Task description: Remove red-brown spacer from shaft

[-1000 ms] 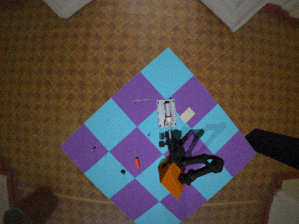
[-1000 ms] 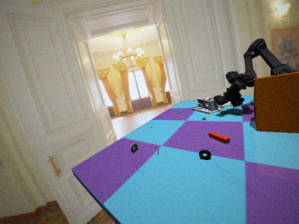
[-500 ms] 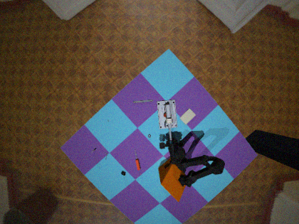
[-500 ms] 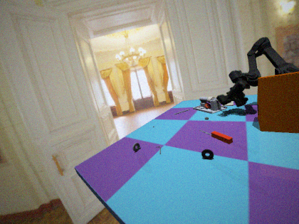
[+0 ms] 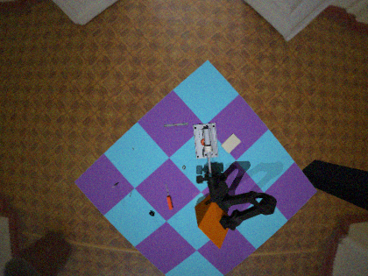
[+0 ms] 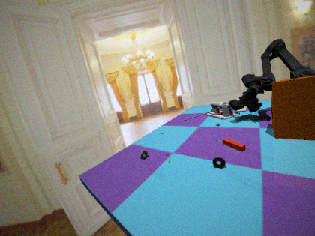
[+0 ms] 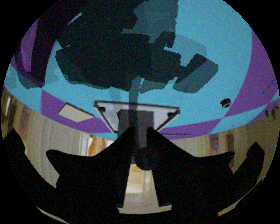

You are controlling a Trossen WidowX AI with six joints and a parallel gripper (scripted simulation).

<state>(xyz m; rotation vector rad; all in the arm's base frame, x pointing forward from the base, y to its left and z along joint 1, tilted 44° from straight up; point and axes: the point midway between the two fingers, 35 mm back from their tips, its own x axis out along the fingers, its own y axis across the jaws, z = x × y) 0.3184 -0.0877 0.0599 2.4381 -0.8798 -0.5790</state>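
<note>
Now: the thin shaft 40 mm ahead of my gripper tip, 20 mm to the right of it and 20 mm above it. Also, from my gripper tip: card (30 mm ahead, 210 mm to the right, 50 mm below).
</note>
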